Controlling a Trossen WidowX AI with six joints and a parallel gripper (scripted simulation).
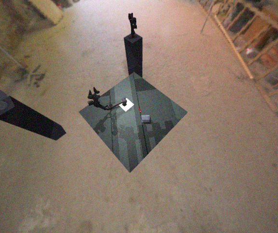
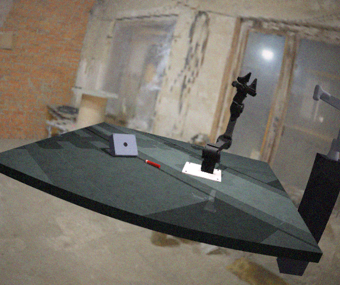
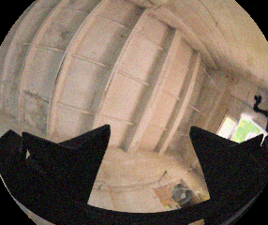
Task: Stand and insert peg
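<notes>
The red peg lies 56 cm below my gripper tip, 42 cm to the left of it and 42 cm ahead of it. The rest, counted from my gripper tip: grey sloped panel 58 cm ahead, 53 cm below, 39 cm to the left.
</notes>
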